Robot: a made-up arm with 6 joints.
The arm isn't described. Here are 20 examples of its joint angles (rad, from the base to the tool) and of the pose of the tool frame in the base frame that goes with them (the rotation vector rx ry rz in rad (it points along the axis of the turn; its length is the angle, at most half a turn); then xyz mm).
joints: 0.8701 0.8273 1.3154 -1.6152 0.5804 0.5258
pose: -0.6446 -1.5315 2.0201 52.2 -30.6 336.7
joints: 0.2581 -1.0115 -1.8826 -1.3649 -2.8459 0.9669
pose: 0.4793 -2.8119 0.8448 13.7 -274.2 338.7
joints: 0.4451 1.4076 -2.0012 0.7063 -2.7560 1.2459
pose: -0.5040 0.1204 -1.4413 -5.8 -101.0 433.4
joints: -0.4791 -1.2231 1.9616 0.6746 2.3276 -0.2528
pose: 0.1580 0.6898 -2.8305 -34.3 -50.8 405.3
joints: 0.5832 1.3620 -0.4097 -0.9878 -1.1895 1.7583
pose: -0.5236 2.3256 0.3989 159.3 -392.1 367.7
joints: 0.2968 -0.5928 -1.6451 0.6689 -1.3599 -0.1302
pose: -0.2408 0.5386 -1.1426 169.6 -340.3 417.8
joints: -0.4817 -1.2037 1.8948 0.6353 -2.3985 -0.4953
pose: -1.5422 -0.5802 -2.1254 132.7 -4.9 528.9
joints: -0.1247 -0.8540 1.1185 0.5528 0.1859 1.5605
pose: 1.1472 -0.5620 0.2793 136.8 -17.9 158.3
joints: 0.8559 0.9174 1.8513 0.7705 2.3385 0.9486
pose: -0.6184 -1.7736 -1.6560 119.9 -180.4 277.5
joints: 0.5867 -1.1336 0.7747 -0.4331 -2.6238 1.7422
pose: -0.2678 -0.3749 -2.4477 26.2 88.6 357.7
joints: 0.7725 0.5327 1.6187 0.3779 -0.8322 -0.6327
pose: 1.1640 0.5524 0.0586 384.2 -91.1 334.1
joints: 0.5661 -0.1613 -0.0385 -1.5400 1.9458 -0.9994
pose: 1.6811 -0.7423 1.2748 53.4 -153.6 352.7
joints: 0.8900 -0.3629 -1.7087 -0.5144 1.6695 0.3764
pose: -1.7357 -1.5453 1.1338 50.9 -55.7 395.8
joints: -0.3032 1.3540 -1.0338 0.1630 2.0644 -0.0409
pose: -1.0800 -1.0610 2.3746 -32.8 -129.3 326.2
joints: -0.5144 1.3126 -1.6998 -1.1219 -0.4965 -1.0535
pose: 2.9857 0.1332 0.1721 145.2 -329.8 362.2
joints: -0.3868 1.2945 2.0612 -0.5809 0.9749 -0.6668
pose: 1.3780 -0.3970 -0.3144 113.3 -217.0 301.3
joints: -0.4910 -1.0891 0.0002 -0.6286 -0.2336 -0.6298
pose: 1.1003 0.8570 -0.0885 175.0 24.0 266.7
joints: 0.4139 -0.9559 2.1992 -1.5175 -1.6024 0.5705
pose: 0.3871 -1.6170 1.8549 -55.2 -113.2 588.2
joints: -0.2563 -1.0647 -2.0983 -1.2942 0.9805 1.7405
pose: 0.5363 0.2318 -3.0103 12.9 -48.0 286.9
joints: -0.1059 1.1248 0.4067 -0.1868 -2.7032 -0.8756
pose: -1.4995 2.1551 -1.6043 -2.7 -369.1 201.7
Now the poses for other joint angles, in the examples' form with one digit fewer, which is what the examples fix.
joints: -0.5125 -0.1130 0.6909 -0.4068 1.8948 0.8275
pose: -0.135 -1.398 -0.215 -34 -163 293
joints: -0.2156 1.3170 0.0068 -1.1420 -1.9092 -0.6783
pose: -2.623 1.331 -0.960 51 -434 243
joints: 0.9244 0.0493 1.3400 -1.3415 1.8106 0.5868
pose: -1.103 2.545 -0.509 95 -153 325
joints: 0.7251 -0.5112 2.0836 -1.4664 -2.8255 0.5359
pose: -1.127 0.013 1.895 -3 84 389
